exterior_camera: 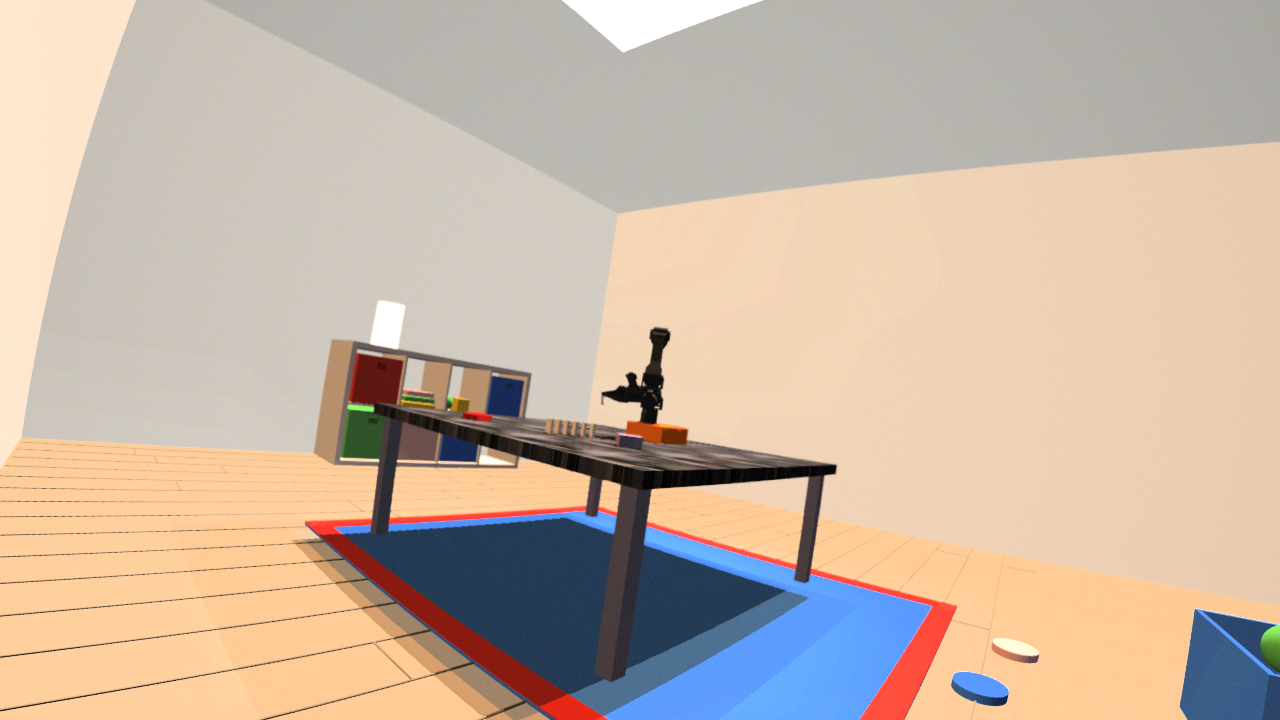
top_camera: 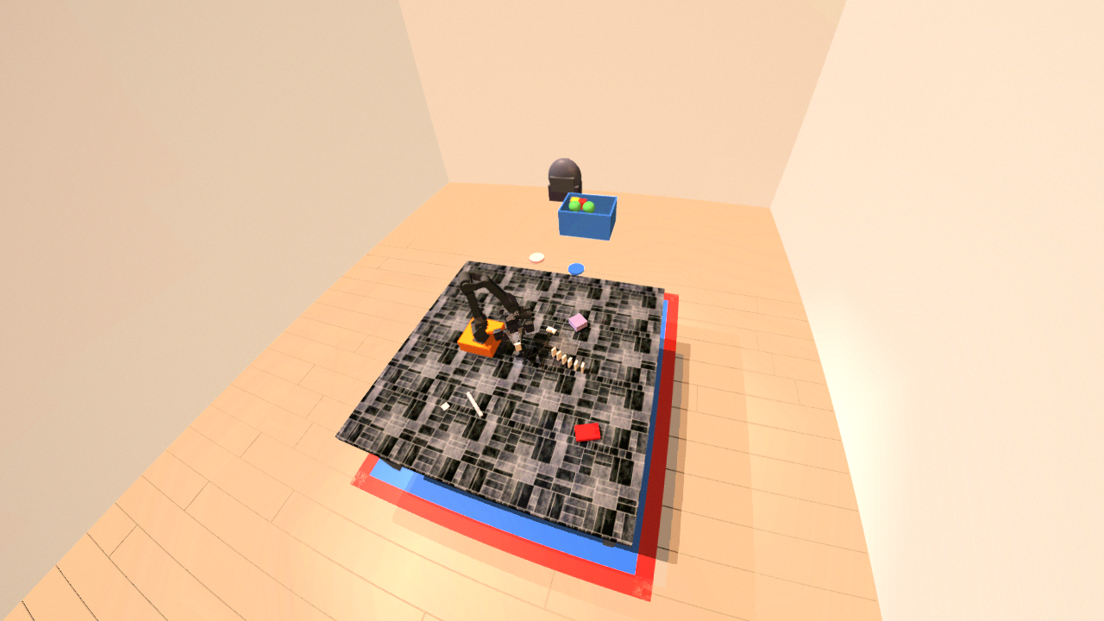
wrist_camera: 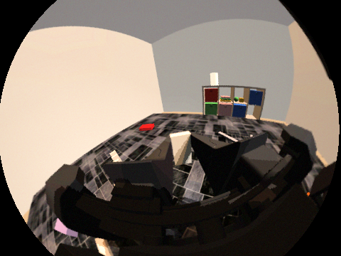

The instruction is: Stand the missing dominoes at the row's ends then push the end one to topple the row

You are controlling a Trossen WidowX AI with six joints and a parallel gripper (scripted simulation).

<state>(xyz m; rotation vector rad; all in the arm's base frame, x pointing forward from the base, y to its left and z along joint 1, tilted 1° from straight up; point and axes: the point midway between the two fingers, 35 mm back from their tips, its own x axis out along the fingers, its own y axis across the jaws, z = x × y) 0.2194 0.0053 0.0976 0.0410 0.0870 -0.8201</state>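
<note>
Now: the pink block 340 mm to the left of my gripper tip, 140 mm below it and 140 mm ahead of it. From my gripper tip the other things lie so: red block (410 mm ahead, 180 mm to the right, 150 mm below); then white stick (270 mm to the right, 150 mm below, 90 mm behind).
</note>
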